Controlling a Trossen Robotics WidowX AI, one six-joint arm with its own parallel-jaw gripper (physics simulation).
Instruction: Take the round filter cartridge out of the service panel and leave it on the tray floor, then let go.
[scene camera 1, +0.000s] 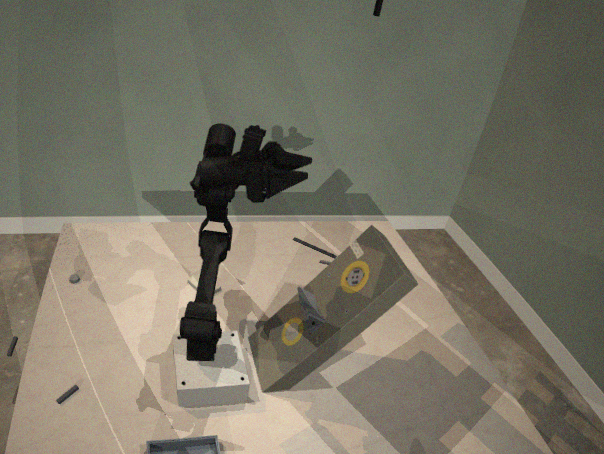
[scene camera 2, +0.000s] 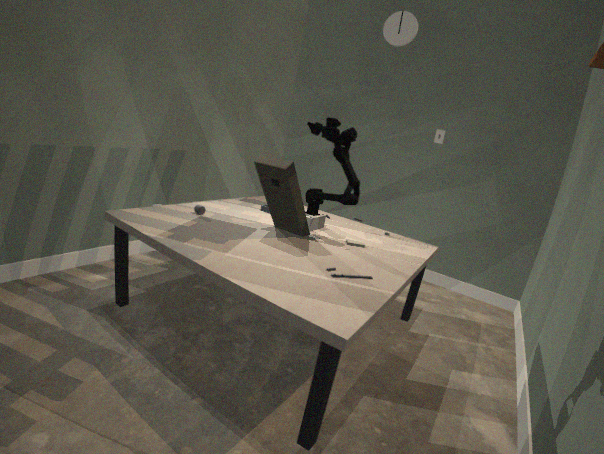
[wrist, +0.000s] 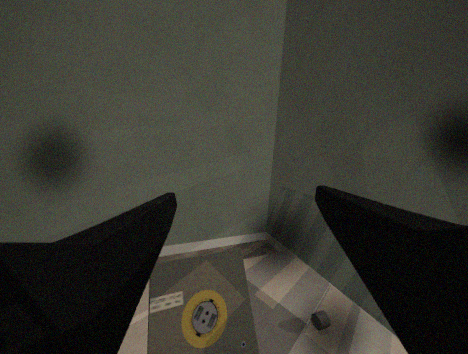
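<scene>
The service panel (scene camera 1: 272, 362) (scene camera 2: 287, 200) (wrist: 165, 330) is a tilted grey-brown box on the table. A round grey disc (scene camera 1: 355, 277) (wrist: 204, 318) with dark slots sits inside a yellow ring at its upper end; it looks like the filter cartridge. A second yellow ring (scene camera 1: 284, 334) lies lower on the face, with a grey flap (scene camera 1: 309, 304) standing out near it. My gripper (scene camera 1: 309, 168) (scene camera 2: 309, 125) (wrist: 245, 195) is open and empty, high above the panel and apart from it. The tray (scene camera 1: 183, 440) is partly cut off at the bottom of scene camera 1's view.
The arm's white base (scene camera 1: 212, 395) (scene camera 2: 316, 221) stands close beside the panel's lower end. A long dark rod (scene camera 1: 315, 247) (scene camera 2: 352, 276) lies behind the panel. A dark short cylinder (scene camera 2: 200, 209) (wrist: 320, 320) lies on the table beyond the panel. Another short rod (scene camera 1: 68, 394) lies at left.
</scene>
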